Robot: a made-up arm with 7 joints. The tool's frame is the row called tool. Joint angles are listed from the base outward.
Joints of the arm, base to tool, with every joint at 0 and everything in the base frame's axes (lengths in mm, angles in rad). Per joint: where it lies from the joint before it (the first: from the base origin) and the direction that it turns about. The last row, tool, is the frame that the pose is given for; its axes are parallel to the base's.
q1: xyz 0 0 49.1 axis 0 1 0
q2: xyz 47.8 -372.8 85.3 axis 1 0 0
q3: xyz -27.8 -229 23.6 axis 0 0 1
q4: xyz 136 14.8 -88.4 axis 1 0 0
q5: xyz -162.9 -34.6 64.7 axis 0 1 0
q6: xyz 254.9 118.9 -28.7 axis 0 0 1
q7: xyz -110.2 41.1 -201.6 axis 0 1 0
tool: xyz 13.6 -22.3 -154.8
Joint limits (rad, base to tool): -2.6..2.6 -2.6..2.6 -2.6..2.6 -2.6..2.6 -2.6..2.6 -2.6..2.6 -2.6..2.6
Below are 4 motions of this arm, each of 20 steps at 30 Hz.
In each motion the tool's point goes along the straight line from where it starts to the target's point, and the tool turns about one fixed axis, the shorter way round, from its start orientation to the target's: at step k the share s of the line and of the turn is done. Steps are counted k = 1, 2, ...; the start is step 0. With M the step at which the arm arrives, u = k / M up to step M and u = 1 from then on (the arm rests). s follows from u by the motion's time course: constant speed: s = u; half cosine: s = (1 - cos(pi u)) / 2; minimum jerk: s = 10 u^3 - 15 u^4 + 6 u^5.
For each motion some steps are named. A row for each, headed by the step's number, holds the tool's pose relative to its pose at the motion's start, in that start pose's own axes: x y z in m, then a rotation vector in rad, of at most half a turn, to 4 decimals.
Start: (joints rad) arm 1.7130 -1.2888 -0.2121 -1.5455 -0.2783 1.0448 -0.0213
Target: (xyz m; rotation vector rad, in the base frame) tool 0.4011 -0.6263 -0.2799 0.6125 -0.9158 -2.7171
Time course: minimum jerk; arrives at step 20
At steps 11, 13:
11: 0.0474 -0.0059 0.0567 -0.1740 -0.4087 -0.1531
13: 0.0611 -0.0076 0.0731 -0.2244 -0.5271 -0.1974

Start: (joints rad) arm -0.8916 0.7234 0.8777 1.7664 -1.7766 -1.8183 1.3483
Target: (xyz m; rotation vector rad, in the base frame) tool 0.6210 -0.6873 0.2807 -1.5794 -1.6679 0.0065
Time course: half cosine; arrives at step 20
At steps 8, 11, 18, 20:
8: 0.0120 0.0793 0.0690 0.2339 -0.0904 -0.0177
11: 0.0202 0.1328 0.1154 0.3914 -0.1514 -0.0297
18: 0.0340 0.2240 0.1948 0.6604 -0.2554 -0.0500
20: 0.0349 0.2296 0.1996 0.6770 -0.2618 -0.0513

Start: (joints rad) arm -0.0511 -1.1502 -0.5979 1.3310 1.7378 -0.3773 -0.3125
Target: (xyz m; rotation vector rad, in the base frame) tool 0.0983 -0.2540 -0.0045 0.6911 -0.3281 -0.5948
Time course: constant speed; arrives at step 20
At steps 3, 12, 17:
3: 0.0356 0.0216 0.0358 0.1413 -0.1462 0.0041
12: 0.1423 0.0866 0.1430 0.5654 -0.5849 0.0164
17: 0.2017 0.1227 0.2026 0.8010 -0.8286 0.0232

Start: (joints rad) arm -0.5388 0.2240 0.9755 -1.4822 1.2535 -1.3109 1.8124
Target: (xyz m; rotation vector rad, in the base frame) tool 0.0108 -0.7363 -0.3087 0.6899 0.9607 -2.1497
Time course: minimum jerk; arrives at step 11
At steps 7, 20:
7: 0.0354 -0.1837 0.0378 -0.1100 0.2342 -0.5165
20: 0.0477 -0.2471 0.0509 -0.1479 0.3151 -0.6949

